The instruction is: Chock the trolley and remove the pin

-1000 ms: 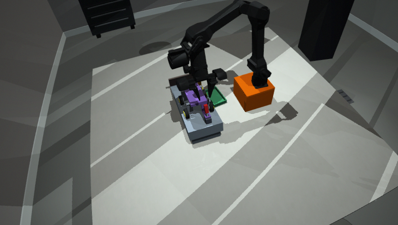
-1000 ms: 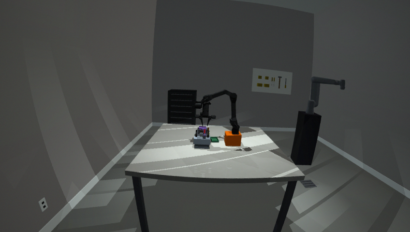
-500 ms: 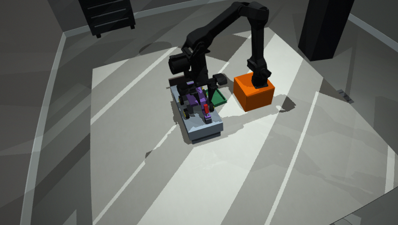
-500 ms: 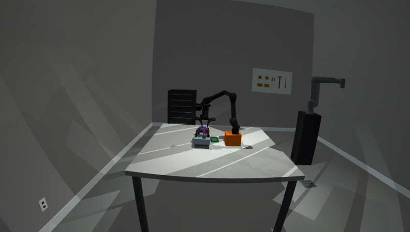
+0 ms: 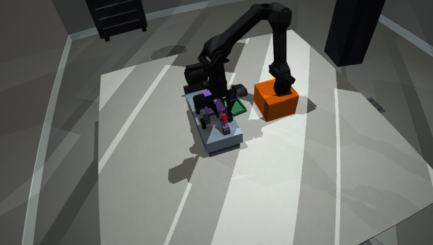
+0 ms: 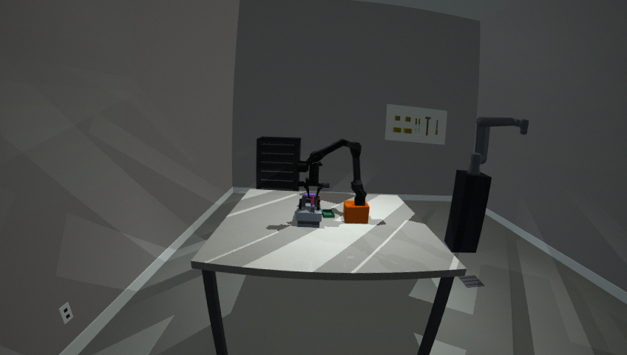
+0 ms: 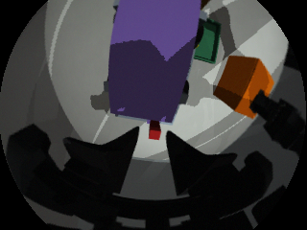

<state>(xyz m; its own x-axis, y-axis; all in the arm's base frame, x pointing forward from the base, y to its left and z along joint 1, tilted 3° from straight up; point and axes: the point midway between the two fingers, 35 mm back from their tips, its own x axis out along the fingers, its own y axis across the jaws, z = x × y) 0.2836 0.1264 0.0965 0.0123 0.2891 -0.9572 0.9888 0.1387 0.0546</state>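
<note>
Now: gripper tip 30 mm above the red-headed stop pin and 10 mm to the right of it. Also, from my gripper tip: yellow chock 190 mm to the right, 80 mm below, 10 mm behind; grey ramp 110 mm below, 100 mm to the right, 30 mm ahead; trolley 90 mm to the right, 50 mm below, 30 mm ahead.
</note>
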